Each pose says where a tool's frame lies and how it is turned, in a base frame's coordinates. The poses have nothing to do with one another.
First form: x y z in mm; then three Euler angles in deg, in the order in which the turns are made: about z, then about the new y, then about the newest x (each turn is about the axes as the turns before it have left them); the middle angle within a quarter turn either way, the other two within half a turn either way.
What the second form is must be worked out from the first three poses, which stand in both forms.
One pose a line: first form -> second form
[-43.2 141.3 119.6 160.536 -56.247 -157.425] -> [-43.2 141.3 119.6 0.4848 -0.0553 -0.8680 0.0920]
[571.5 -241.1 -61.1 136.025 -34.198 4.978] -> [571.5 -241.1 -61.1 0.3457 0.2879 -0.0715 0.8902]
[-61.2 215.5 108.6 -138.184 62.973 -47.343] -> [-61.2 215.5 108.6 0.4746 0.3247 0.4905 -0.6548]
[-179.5 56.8 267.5 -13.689 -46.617 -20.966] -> [-179.5 56.8 267.5 0.8880 -0.2123 -0.3664 -0.1791]
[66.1 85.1 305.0 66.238 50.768 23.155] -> [66.1 85.1 305.0 0.7883 -0.0776 0.4508 0.4115]
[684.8 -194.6 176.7 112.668 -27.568 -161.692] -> [684.8 -194.6 176.7 0.2814 -0.5000 -0.8190 -0.0018]
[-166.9 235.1 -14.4 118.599 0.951 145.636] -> [-166.9 235.1 -14.4 0.1576 0.4856 0.8227 0.2499]
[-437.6 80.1 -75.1 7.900 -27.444 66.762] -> [-437.6 80.1 -75.1 0.8003 0.5469 -0.1608 0.1861]
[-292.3 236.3 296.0 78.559 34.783 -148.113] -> [-292.3 236.3 296.0 0.0210 -0.7622 -0.5174 0.3884]
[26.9 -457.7 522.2 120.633 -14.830 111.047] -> [26.9 -457.7 522.2 0.1856 0.4683 0.6740 0.5404]
